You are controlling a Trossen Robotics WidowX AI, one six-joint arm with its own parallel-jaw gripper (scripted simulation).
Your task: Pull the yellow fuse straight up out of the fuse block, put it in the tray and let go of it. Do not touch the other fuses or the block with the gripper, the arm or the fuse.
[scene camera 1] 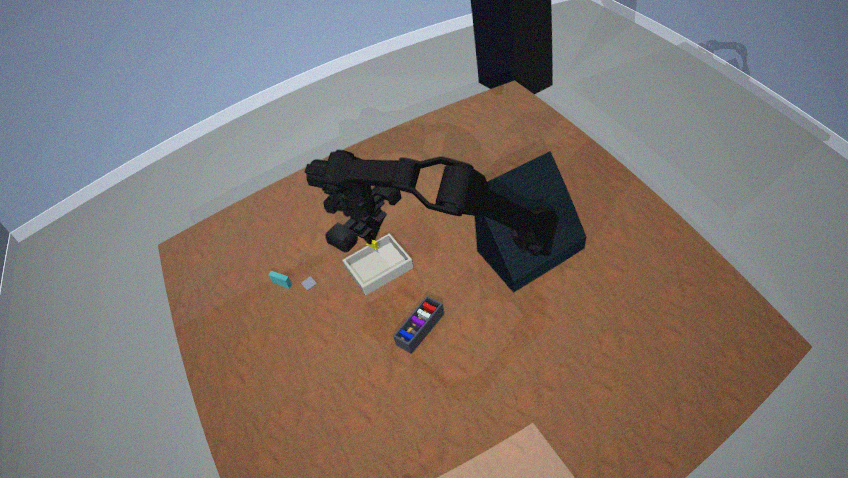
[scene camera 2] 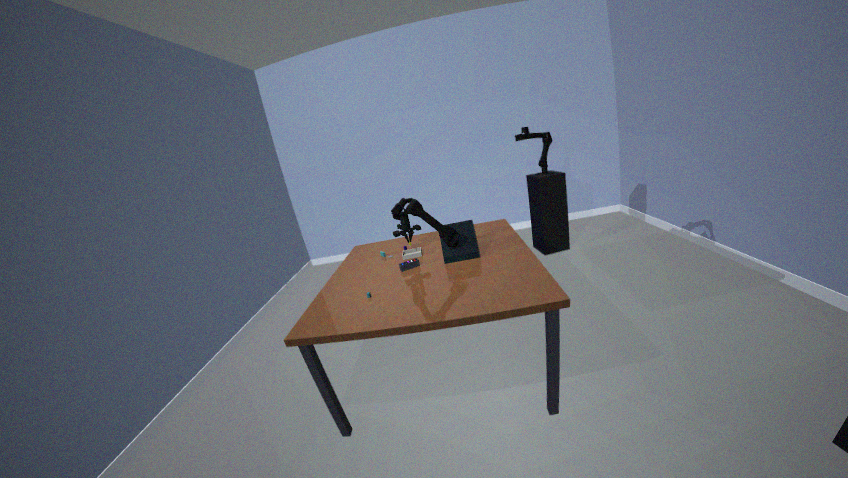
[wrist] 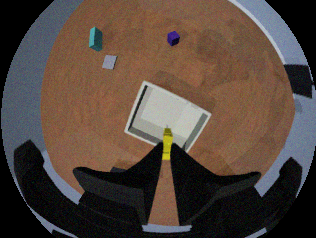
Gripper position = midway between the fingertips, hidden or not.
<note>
My gripper (scene camera 1: 371,241) carries a yellow fuse. Also in view: a tray (scene camera 1: 370,270).
My gripper is seen too in the wrist view (wrist: 166,146). The tray is seen too in the wrist view (wrist: 155,106).
</note>
